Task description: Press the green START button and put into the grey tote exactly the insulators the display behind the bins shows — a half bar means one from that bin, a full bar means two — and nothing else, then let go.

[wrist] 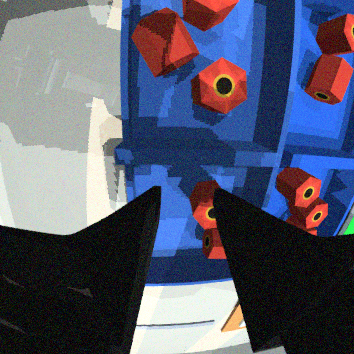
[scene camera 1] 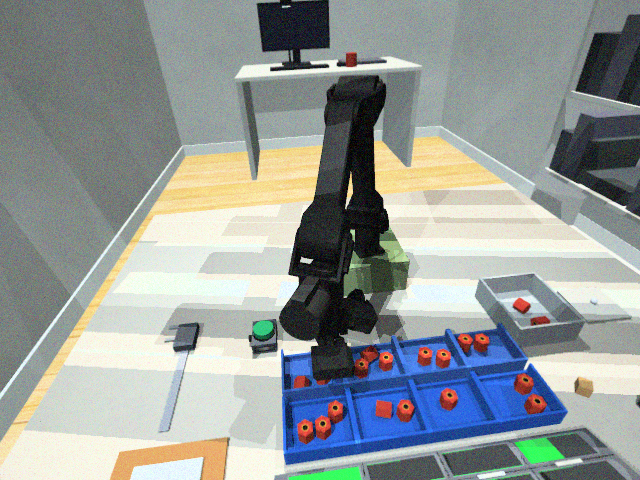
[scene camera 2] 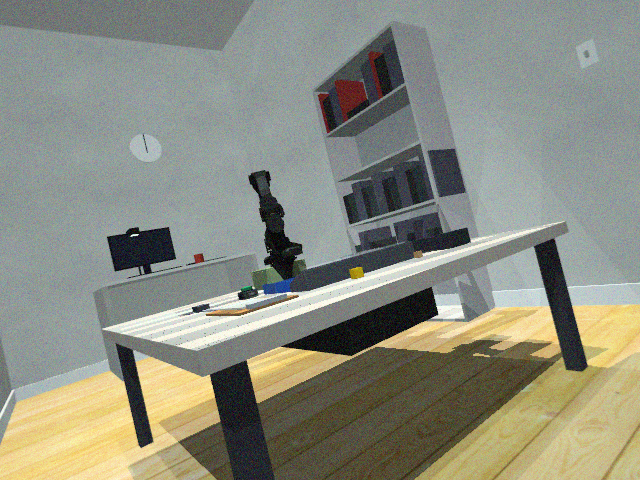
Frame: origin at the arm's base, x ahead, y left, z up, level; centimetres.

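Seen in the pictures: gripper, between the fingertips: (wrist: 187, 194); arm's base, origin of its link: (scene camera 1: 367, 248).
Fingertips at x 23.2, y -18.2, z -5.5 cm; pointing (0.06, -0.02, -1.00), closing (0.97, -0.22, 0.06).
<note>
Pixels of each thing's top centre, then the offset from my fingertips to it. "spot": a spot on its surface instead.
- red insulator, centre of its top: (wrist: 215, 214) dx +1.5, dy -1.6, dz +0.3 cm
- grey tote, centre of its top: (scene camera 1: 528, 297) (scene camera 2: 361, 252) dx +1.3, dy +43.0, dz +2.6 cm
- green START button, centre of its top: (scene camera 1: 262, 326) (scene camera 2: 246, 286) dx -11.5, dy -9.7, dz +1.3 cm
- display, a spot on its surface: (scene camera 1: 404, 469) spot: dx +20.5, dy +3.5, dz +1.8 cm
- caliper, centre of its top: (scene camera 1: 169, 364) (scene camera 2: 203, 306) dx -10.4, dy -27.9, dz -0.9 cm
- yellow block, centre of its top: (scene camera 2: 355, 268) dx +32.4, dy -2.8, dz -0.1 cm
My gripper (scene camera 1: 332, 367) (wrist: 187, 194) is open and empty, pointing down over the far-row leftmost compartment of the blue bins (scene camera 1: 413, 440) (scene camera 2: 277, 286). In the wrist view a red insulator (wrist: 202, 202) in that compartment stands beside the right fingertip, partly hidden by it; another insulator (wrist: 215, 244) lies close behind. The other compartments hold one to three insulators each. The grey tote (scene camera 1: 555, 333) holds two red insulators (scene camera 1: 521, 305) (scene camera 1: 540, 320). The green START button (scene camera 1: 263, 329) (scene camera 2: 247, 288) is left of the bins. The display (scene camera 1: 404, 469) shows green at far left and a half-width green bar farther right; its lower part is cut off.
A caliper (scene camera 1: 178, 377) lies left of the button. An orange-framed board (scene camera 1: 212, 459) (scene camera 2: 222, 312) is at the near left. A tan block (scene camera 1: 583, 386) (scene camera 2: 418, 254) lies right of the bins, and a yellow block (scene camera 2: 356, 272) is behind the display.
</note>
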